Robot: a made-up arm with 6 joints.
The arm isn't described. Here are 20 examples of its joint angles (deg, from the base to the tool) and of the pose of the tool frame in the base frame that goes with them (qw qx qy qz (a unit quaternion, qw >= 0); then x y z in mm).
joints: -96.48 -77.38 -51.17 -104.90 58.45 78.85
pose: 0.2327 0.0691 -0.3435 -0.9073 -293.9 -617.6 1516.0
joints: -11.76 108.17 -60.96 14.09 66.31 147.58
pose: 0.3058 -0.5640 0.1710 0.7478 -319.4 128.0 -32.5
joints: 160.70 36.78 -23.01 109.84 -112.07 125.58
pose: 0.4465 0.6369 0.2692 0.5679 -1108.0 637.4 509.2
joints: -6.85 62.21 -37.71 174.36 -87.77 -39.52
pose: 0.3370 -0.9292 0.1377 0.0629 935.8 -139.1 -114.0
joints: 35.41 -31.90 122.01 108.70 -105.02 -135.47
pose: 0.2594 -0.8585 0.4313 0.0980 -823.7 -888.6 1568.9
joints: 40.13 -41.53 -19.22 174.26 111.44 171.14
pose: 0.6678 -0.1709 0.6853 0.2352 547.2 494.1 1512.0
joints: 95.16 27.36 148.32 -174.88 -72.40 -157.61
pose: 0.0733 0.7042 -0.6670 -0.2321 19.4 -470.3 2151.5
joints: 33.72 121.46 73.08 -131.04 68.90 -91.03
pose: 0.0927 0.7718 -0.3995 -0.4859 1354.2 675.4 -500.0
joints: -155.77 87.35 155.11 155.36 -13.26 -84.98
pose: 0.2584 0.5776 -0.3052 0.7117 -1074.3 -455.2 2130.8
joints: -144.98 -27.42 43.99 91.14 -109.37 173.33
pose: 0.1902 0.4937 0.8484 0.0145 -213.8 161.2 2338.4
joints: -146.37 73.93 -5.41 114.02 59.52 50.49
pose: 0.8222 -0.3827 0.4018 -0.1270 -765.2 -764.2 -281.7
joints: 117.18 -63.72 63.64 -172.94 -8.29 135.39
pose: 0.0697 -0.8065 0.3588 -0.4648 618.6 -1215.2 2035.7
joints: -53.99 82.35 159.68 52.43 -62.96 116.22
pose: 0.1626 -0.6108 0.6405 -0.4361 493.1 -1002.6 2044.3
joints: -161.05 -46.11 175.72 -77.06 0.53 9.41
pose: 0.4647 -0.7964 0.0655 0.3814 1155.4 399.3 186.1
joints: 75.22 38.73 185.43 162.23 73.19 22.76
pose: 0.2065 -0.5908 -0.4876 -0.6087 -165.3 -317.2 2008.6
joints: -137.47 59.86 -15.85 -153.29 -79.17 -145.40
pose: 0.5238 -0.2109 0.2797 -0.7765 -933.1 -1017.7 47.1
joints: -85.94 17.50 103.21 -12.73 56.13 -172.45
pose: 0.5775 0.2195 -0.2504 0.7454 -40.8 -122.2 2653.4
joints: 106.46 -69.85 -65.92 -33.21 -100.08 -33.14
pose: 0.3273 -0.3886 0.7289 0.4589 -322.6 578.0 961.1
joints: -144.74 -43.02 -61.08 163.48 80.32 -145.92
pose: 0.4751 0.6400 0.2789 -0.5357 -612.0 -525.4 750.7
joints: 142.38 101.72 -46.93 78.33 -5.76 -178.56
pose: 0.7740 -0.5212 0.3562 -0.0491 258.5 -165.7 -193.6
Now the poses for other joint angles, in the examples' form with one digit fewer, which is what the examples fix.
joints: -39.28 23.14 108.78 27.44 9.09 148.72
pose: 0.246 0.661 -0.182 0.685 298 -218 2734
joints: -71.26 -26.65 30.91 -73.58 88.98 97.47
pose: 0.078 -0.055 -0.433 -0.897 -143 -383 2384
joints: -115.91 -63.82 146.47 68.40 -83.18 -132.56
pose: 0.320 -0.213 -0.754 0.533 372 1336 439
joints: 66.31 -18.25 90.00 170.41 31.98 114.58
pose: 0.321 0.635 -0.153 0.686 -194 -384 2643
